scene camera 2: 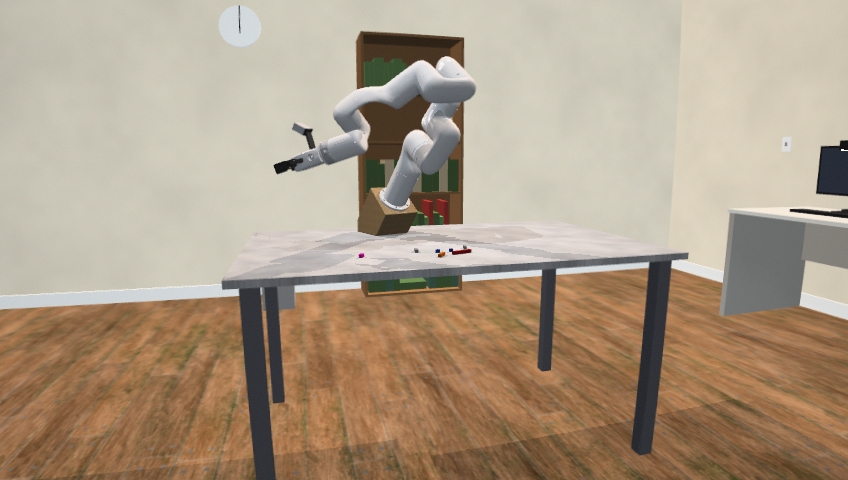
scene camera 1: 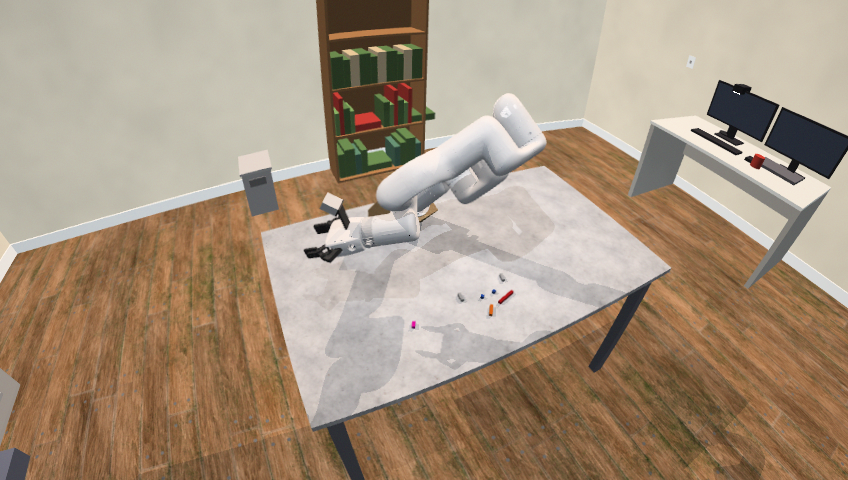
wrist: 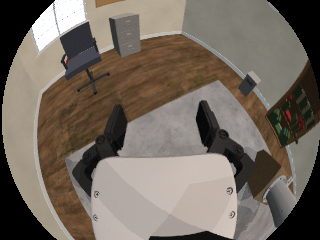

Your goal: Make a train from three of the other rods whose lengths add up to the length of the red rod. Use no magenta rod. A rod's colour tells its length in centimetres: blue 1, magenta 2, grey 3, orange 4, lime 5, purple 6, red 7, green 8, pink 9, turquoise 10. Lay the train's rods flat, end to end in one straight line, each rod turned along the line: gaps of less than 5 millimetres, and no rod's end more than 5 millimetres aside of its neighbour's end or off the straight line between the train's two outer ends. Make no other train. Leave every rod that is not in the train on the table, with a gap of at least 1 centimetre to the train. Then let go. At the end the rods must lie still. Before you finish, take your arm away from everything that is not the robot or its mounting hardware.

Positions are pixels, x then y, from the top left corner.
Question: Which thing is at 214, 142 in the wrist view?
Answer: My gripper.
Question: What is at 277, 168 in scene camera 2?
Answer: My gripper.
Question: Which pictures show my gripper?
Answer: Scene camera 2, scene camera 1 and the wrist view: all of them.
